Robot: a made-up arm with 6 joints.
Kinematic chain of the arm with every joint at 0, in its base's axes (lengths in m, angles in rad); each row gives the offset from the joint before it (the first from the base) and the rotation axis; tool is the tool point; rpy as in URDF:
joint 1: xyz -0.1 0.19 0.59 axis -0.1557 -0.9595 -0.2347
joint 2: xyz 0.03 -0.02 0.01 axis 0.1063 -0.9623 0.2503
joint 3: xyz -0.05 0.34 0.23 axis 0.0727 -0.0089 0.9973
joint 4: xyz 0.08 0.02 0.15 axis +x
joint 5: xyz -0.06 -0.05 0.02 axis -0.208 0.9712 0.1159
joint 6: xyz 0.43 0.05 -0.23 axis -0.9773 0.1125 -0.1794
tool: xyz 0.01 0.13 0.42 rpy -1.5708 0 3.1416
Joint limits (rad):
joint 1: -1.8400..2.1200
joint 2: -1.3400..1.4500
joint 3: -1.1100..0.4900
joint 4: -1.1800..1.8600
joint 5: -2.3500..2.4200
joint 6: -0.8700..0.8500
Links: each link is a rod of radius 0.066 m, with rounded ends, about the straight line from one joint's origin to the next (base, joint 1, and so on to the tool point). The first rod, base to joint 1, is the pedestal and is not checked.
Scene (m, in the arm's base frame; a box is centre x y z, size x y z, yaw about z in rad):
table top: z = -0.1
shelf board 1: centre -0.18 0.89 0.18 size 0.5 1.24 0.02 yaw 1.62
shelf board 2: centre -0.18 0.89 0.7 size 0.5 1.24 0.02 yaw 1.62
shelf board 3: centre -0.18 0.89 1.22 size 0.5 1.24 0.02 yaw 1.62
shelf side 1: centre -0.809 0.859 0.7 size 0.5 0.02 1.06 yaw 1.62
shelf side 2: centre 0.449 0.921 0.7 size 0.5 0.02 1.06 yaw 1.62
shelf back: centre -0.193 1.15 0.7 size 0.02 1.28 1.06 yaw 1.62
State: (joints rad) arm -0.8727 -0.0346 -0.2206 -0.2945 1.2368 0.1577
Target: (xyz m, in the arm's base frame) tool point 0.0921 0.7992 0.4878
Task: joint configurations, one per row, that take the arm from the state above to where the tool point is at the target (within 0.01 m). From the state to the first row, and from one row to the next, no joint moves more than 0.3 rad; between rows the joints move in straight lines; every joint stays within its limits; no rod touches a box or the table.
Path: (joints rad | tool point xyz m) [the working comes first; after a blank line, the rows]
Joints at the target: -0.8559 -0.0241 -0.0799 -0.0418 1.0200 0.2445
Straight joint move there: clear.

1: -0.8559 -0.0241 -0.0799 -0.0418 1.0200 0.2445 | 0.0921 0.7992 0.4878

